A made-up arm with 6 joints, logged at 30 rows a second.
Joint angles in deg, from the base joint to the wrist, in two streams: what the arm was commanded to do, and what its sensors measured. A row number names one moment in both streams.
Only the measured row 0 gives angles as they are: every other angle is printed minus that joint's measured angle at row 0.
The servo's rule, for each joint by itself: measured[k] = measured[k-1] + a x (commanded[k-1-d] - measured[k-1]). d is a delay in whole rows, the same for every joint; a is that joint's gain. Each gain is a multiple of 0.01, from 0.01 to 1. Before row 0 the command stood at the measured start. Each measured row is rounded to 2 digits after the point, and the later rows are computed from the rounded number. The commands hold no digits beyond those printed.
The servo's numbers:
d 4
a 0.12 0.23 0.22 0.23 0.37 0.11
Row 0, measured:
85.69 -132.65 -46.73 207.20 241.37 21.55
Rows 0 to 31, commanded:
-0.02 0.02 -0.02 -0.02 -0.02 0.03
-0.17 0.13 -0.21 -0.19 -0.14 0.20
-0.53 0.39 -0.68 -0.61 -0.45 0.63
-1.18 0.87 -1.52 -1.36 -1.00 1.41
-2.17 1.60 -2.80 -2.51 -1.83 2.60
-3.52 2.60 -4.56 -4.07 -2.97 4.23
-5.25 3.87 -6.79 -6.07 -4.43 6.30
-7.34 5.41 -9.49 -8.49 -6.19 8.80
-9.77 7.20 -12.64 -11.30 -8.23 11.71
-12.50 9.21 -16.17 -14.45 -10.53 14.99
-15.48 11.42 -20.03 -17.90 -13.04 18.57
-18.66 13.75 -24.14 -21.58 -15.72 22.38
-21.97 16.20 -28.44 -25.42 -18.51 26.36
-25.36 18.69 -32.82 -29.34 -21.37 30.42
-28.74 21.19 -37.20 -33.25 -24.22 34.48
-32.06 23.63 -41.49 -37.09 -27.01 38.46
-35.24 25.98 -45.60 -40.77 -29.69 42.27
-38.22 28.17 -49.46 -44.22 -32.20 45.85
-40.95 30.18 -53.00 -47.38 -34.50 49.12
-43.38 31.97 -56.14 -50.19 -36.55 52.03
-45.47 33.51 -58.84 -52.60 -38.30 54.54
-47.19 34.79 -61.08 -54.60 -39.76 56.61
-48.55 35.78 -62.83 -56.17 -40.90 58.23
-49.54 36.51 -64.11 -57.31 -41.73 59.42
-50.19 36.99 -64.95 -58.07 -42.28 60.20
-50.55 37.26 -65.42 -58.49 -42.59 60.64
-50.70 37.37 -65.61 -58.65 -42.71 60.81
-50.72 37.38 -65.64 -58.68 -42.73 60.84
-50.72 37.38 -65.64 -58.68 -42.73 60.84
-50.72 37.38 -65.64 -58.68 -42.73 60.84
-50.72 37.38 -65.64 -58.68 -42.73 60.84
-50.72 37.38 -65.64 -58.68 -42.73 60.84
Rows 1 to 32, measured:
0.00 0.00 0.00 0.00 0.00 0.00
0.00 0.00 0.00 0.00 0.00 0.00
0.00 0.00 0.00 0.00 0.00 0.00
0.00 0.00 0.00 0.00 0.00 0.00
0.00 0.00 0.00 0.00 -0.01 0.00
-0.02 0.03 -0.05 -0.04 -0.06 0.02
-0.08 0.11 -0.19 -0.17 -0.20 0.09
-0.21 0.28 -0.48 -0.44 -0.50 0.24
-0.45 0.58 -0.99 -0.92 -0.99 0.50
-0.82 1.04 -1.78 -1.64 -1.72 0.91
-1.35 1.69 -2.88 -2.66 -2.72 1.50
-2.07 2.55 -4.33 -4.00 -4.00 2.30
-2.99 3.62 -6.16 -5.68 -5.57 3.34
-4.13 4.91 -8.36 -7.70 -7.41 4.62
-5.49 6.41 -10.93 -10.05 -9.49 6.15
-7.07 8.10 -13.84 -12.70 -11.80 7.94
-8.86 9.96 -17.05 -15.63 -14.28 9.97
-10.84 11.97 -20.52 -18.78 -16.90 12.22
-12.99 14.09 -24.19 -22.11 -19.61 14.67
-15.28 16.28 -28.00 -25.56 -22.35 17.29
-17.68 18.51 -31.87 -29.06 -25.07 20.04
-20.14 20.73 -35.74 -32.55 -27.71 22.88
-22.64 22.90 -39.54 -35.96 -30.22 25.77
-25.13 24.99 -43.19 -39.23 -32.56 28.66
-27.57 26.95 -46.63 -42.31 -34.68 31.51
-29.92 28.75 -49.81 -45.14 -36.56 34.27
-32.16 30.37 -52.67 -47.68 -38.17 36.91
-34.25 31.78 -55.19 -49.89 -39.49 39.39
-36.16 32.98 -57.34 -51.77 -40.52 41.68
-37.89 33.96 -59.12 -53.32 -41.29 43.77
-39.43 34.74 -60.55 -54.55 -41.82 45.64
-40.78 35.35 -61.67 -55.50 -42.16 47.31

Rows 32 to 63, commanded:
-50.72 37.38 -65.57 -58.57 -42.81 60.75
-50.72 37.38 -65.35 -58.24 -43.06 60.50
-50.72 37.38 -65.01 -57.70 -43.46 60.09
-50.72 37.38 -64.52 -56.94 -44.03 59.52
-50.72 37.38 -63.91 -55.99 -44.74 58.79
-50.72 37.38 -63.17 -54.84 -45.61 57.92
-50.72 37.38 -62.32 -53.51 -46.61 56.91
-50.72 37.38 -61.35 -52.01 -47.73 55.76
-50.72 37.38 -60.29 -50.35 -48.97 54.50
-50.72 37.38 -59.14 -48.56 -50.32 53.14
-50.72 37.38 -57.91 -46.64 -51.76 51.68
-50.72 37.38 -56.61 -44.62 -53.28 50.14
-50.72 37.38 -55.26 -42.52 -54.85 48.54
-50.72 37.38 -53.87 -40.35 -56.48 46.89
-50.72 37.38 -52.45 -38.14 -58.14 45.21
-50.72 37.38 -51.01 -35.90 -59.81 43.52
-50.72 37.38 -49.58 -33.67 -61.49 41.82
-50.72 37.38 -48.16 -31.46 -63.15 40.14
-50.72 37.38 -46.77 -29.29 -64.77 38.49
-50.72 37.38 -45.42 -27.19 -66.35 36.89
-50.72 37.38 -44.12 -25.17 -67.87 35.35
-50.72 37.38 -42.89 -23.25 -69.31 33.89
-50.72 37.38 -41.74 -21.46 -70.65 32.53
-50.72 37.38 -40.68 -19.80 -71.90 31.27
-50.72 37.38 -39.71 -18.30 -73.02 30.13
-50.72 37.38 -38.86 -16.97 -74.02 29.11
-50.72 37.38 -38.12 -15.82 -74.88 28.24
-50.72 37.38 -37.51 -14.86 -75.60 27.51
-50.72 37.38 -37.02 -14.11 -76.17 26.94
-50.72 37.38 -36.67 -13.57 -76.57 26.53
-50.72 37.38 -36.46 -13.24 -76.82 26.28
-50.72 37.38 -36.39 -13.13 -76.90 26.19
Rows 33 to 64, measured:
-41.97 35.82 -62.54 -56.23 -42.37 48.80
-43.02 36.18 -63.22 -56.79 -42.50 50.12
-43.94 36.46 -63.75 -57.22 -42.59 51.30
-44.75 36.67 -64.17 -57.56 -42.64 52.35
-45.47 36.83 -64.48 -57.79 -42.70 53.27
-46.10 36.96 -64.67 -57.89 -42.83 54.07
-46.65 37.06 -64.74 -57.85 -43.06 54.73
-47.14 37.13 -64.69 -57.64 -43.42 55.26
-47.57 37.19 -64.52 -57.26 -43.91 55.65
-47.95 37.23 -64.22 -56.70 -44.54 55.90
-48.28 37.26 -63.80 -55.97 -45.31 56.01
-48.57 37.29 -63.26 -55.06 -46.21 55.98
-48.83 37.31 -62.61 -53.98 -47.23 55.82
-49.06 37.33 -61.85 -52.73 -48.37 55.53
-49.26 37.34 -60.98 -51.33 -49.62 55.11
-49.44 37.35 -60.02 -49.79 -50.97 54.56
-49.59 37.36 -58.97 -48.12 -52.41 53.90
-49.73 37.36 -57.85 -46.33 -53.92 53.13
-49.85 37.36 -56.66 -44.45 -55.48 52.26
-49.95 37.36 -55.42 -42.48 -57.08 51.30
-50.04 37.36 -54.14 -40.45 -58.71 50.26
-50.12 37.36 -52.82 -38.38 -60.35 49.15
-50.19 37.36 -51.49 -36.29 -61.99 47.98
-50.25 37.36 -50.15 -34.20 -63.60 46.76
-50.31 37.36 -48.82 -32.12 -65.18 45.50
-50.36 37.36 -47.52 -30.08 -66.71 44.22
-50.40 37.36 -46.25 -28.10 -68.17 42.93
-50.44 37.36 -45.02 -26.19 -69.55 41.65
-50.47 37.36 -43.85 -24.38 -70.83 40.38
-50.50 37.36 -42.75 -22.68 -72.01 39.14
-50.53 37.36 -41.73 -21.10 -73.07 37.94
-50.55 37.36 -40.80 -19.66 -74.01 36.79

